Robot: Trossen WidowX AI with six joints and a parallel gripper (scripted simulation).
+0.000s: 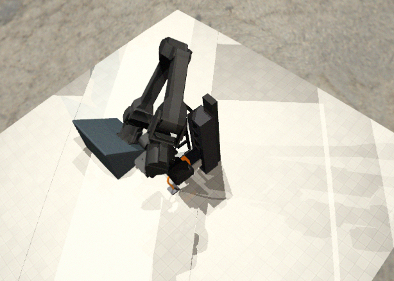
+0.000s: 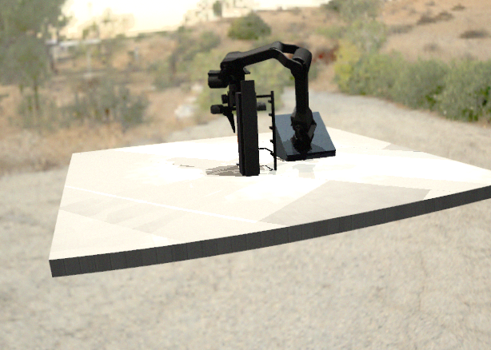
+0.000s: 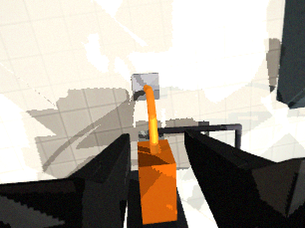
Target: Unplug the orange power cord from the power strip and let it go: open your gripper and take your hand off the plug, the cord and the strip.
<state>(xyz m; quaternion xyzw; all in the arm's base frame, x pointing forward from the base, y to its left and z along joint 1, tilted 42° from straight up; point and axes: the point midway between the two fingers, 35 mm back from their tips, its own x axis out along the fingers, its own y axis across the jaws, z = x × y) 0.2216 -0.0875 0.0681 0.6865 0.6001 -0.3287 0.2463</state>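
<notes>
My gripper tip is 60 mm to the right of the orange plug, 10 mm short of it and 10 mm above it.
</notes>
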